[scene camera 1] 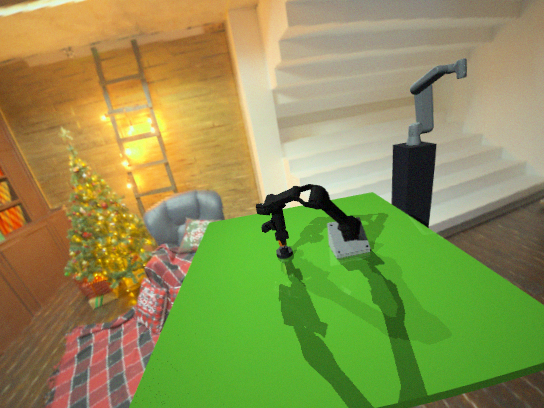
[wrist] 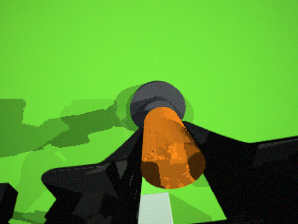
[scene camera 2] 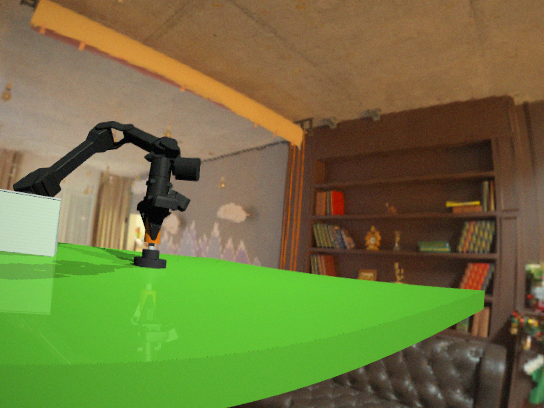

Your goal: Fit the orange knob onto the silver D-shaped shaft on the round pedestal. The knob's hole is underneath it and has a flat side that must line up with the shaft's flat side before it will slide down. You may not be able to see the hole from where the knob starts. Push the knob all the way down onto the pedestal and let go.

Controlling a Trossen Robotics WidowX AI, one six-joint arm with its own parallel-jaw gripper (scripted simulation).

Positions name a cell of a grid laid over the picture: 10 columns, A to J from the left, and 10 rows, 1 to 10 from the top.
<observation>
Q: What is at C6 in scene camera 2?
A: My gripper.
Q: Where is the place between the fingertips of my gripper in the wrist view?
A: F6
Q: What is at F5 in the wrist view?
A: A dark round pedestal.
</observation>
